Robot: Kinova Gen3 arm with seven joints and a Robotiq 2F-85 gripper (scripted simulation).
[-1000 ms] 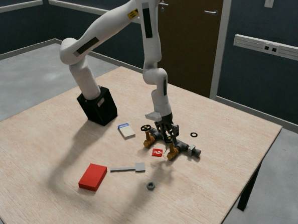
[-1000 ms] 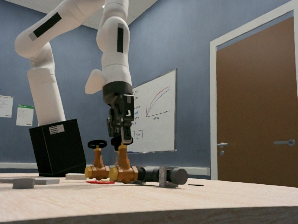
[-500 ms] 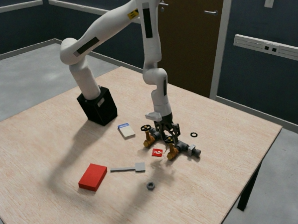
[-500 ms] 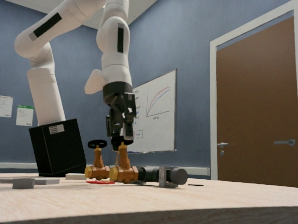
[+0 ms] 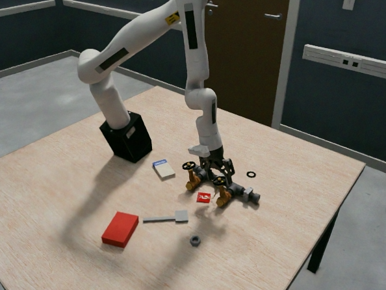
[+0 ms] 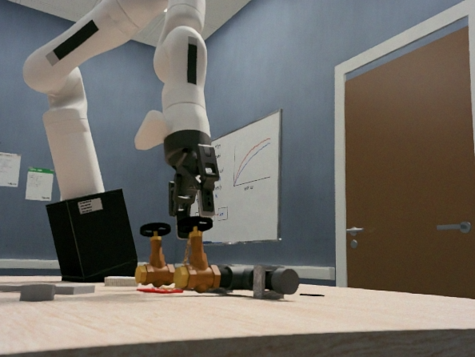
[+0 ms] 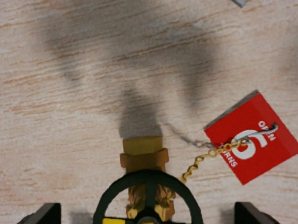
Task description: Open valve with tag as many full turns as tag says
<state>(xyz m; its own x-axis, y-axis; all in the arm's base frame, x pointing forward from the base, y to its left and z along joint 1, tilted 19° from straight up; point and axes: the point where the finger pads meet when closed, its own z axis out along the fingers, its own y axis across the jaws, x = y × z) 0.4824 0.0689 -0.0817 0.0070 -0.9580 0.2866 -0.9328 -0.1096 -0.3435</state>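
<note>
My gripper is now 10 cm above the red tag, 6 cm past it and 3 cm to the left of it. From my hand the other things lie so: red block (35 cm to the right, 13 cm behind, 8 cm below); white card box (29 cm behind, 9 cm below, 3 cm to the right); grey t-shaped tool (19 cm to the right, 9 cm below, 6 cm behind).
</note>
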